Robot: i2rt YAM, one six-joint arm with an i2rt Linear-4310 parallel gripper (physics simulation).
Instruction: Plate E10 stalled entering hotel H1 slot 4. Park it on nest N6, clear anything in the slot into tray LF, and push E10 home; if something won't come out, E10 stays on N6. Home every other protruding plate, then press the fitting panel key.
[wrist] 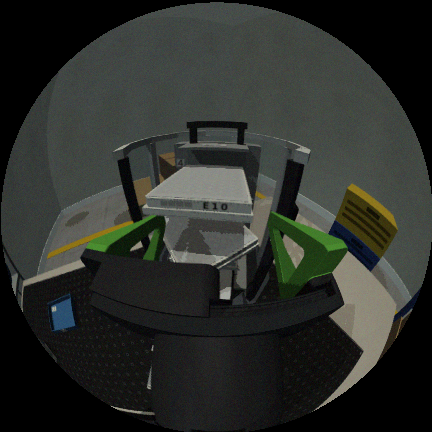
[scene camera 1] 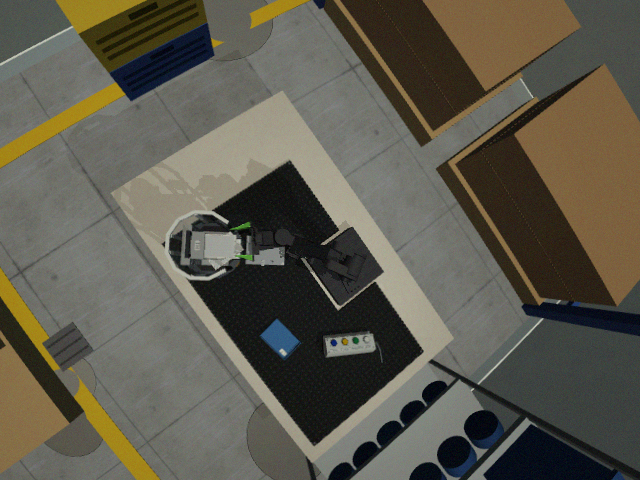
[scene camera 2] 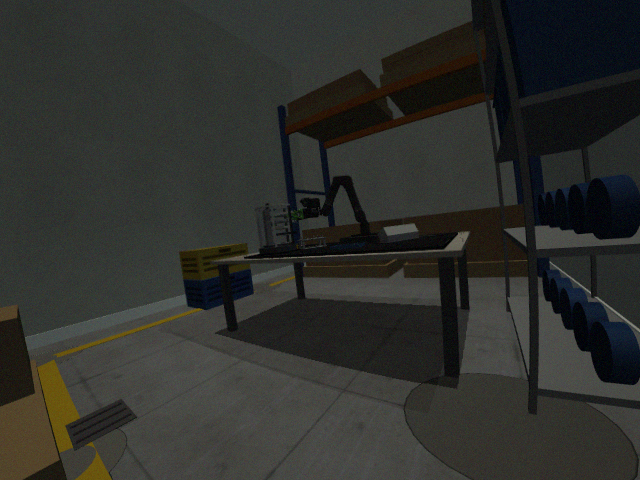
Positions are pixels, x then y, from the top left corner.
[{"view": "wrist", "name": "round plate rack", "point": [273,167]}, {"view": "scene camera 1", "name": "round plate rack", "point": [184,247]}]
